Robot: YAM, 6 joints.
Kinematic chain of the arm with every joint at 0, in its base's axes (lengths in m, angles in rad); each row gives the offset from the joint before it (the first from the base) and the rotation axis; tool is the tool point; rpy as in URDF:
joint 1: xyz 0 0 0.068 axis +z
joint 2: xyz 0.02 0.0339 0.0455 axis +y
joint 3: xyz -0.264 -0.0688 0 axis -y
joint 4: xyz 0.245 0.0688 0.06 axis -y
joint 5: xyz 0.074 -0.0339 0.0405 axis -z
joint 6: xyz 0.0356 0 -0.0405 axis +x
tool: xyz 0 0 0 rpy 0 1.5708 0
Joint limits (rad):
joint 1: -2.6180..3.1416
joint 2: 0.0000..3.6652
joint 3: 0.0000..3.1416
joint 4: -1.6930..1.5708
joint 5: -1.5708..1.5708
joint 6: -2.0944..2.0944
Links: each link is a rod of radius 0.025 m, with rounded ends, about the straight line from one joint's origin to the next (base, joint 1, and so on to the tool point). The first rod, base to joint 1, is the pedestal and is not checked.
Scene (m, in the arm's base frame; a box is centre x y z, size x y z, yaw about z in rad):
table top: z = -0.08
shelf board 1: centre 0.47 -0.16 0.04 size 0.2 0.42 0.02 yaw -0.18
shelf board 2: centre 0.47 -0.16 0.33 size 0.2 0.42 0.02 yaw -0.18
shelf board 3: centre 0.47 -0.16 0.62 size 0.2 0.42 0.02 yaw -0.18
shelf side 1: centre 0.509 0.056 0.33 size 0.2 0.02 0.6 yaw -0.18
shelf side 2: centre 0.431 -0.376 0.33 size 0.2 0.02 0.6 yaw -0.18
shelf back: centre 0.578 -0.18 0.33 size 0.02 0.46 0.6 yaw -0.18
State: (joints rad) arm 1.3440 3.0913 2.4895 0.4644 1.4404 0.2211
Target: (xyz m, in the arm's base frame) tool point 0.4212 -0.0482 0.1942
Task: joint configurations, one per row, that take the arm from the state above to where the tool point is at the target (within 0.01 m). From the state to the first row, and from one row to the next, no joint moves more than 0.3 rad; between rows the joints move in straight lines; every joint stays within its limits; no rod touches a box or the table.
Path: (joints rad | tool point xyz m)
1: 1.2340 2.8448 2.2972 0.5151 1.4665 0.1462 | 0.2286 0.5457 0.1119
2: 1.1240 2.5983 2.1048 0.5657 1.4926 0.0712 | 0.2769 0.4958 0.1923
3: 1.0140 2.3519 1.9125 0.6164 1.5186 -0.0037 | 0.3091 0.4293 0.2644
4: 0.9040 2.1054 1.7202 0.6671 1.5447 -0.0787 | 0.3224 0.3521 0.3251
5: 0.7940 1.8589 1.5278 0.7177 1.5708 -0.1536 | 0.3161 0.2708 0.3716
6: 0.5399 1.7762 1.2933 0.4809 1.5708 -0.0287 | 0.3551 0.1713 0.3112
7: 0.2858 1.6935 1.0587 0.2440 1.5708 0.0962 | 0.3493 0.0655 0.2503
8: 0.0318 1.6108 0.8241 0.0072 1.5708 0.2211 | 0.2997 -0.0261 0.1942
9: 0.0010 1.8189 1.0651 0.0817 1.5708 0.2211 | 0.3625 -0.0352 0.1994
10: -0.0299 2.0271 1.3060 0.1562 1.5708 0.2211 | 0.4212 -0.0482 0.1942

